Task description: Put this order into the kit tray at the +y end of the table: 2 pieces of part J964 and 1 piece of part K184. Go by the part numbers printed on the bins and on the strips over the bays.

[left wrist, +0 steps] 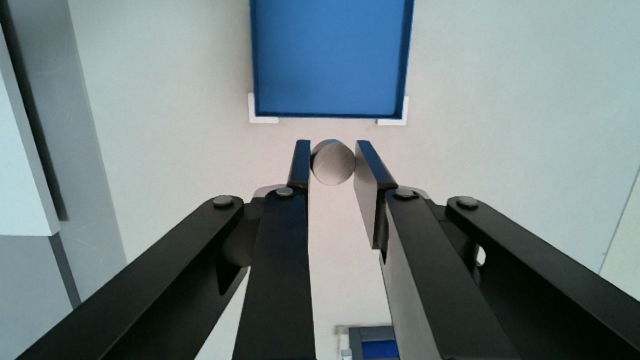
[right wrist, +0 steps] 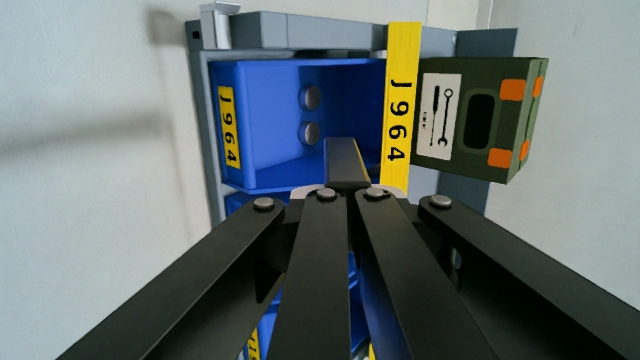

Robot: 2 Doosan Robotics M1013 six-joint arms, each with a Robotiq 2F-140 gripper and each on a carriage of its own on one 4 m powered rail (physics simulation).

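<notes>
My left gripper (left wrist: 332,162) is shut on a grey metal cylinder (left wrist: 334,164), whose round end faces the camera. The blue tray (left wrist: 330,60) lies beyond the fingertips at the top of the left wrist view; the part of its inside that shows is bare. My right gripper (right wrist: 338,160) is shut, its fingertips together, with no piece between them. It is in front of a blue bin (right wrist: 270,115) labelled J964. Two round grey pieces (right wrist: 310,97) (right wrist: 309,133) show inside that bin. A yellow strip (right wrist: 399,115) over the bay also reads J964. No K184 label shows.
A grey rack (right wrist: 330,34) holds the bins. A dark green case (right wrist: 480,120) with orange corners is beside the yellow strip. More blue bins show partly behind the right fingers. White corner brackets (left wrist: 263,120) hold the tray. A white block (left wrist: 22,165) is at the left wrist view's left edge.
</notes>
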